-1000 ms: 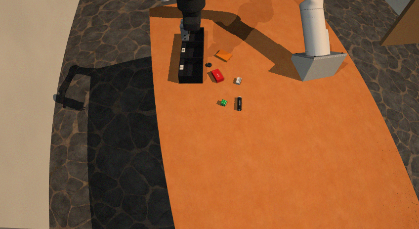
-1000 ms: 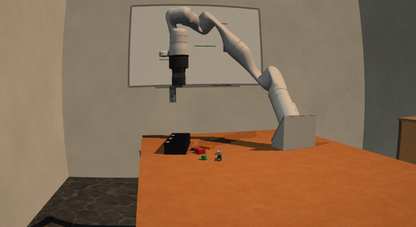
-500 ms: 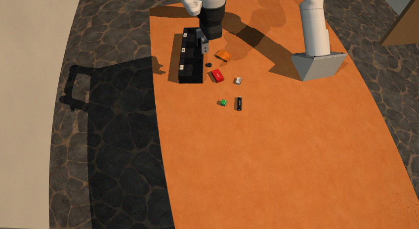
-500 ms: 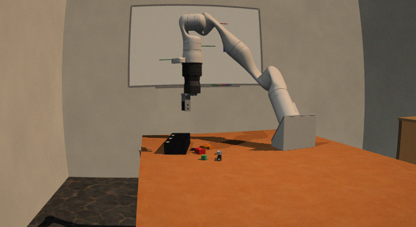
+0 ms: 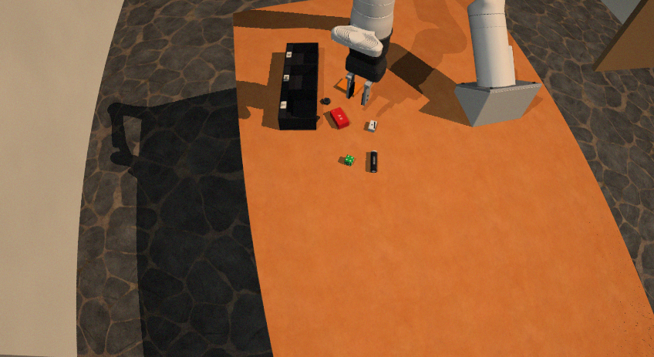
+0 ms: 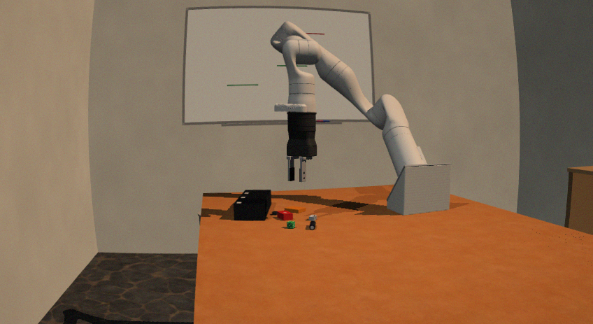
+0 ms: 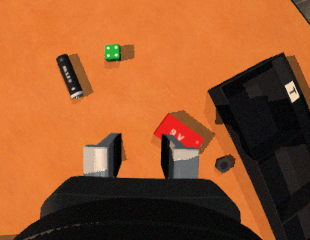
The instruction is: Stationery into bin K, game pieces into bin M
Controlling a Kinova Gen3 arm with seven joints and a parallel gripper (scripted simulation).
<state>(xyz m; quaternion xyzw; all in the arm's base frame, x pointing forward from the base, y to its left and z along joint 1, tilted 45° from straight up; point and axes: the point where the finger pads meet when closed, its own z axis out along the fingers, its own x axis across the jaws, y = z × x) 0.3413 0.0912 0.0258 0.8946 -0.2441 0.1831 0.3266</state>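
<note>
The grey-and-white piece lies 110 mm below my hand and 40 mm behind it. Also, from my hand: black nut 120 mm below, 80 mm to the right, 60 mm ahead; then green die 110 mm below, 90 mm to the left, 20 mm ahead; then red 9V battery 110 mm below, 40 mm ahead, 30 mm to the right.
</note>
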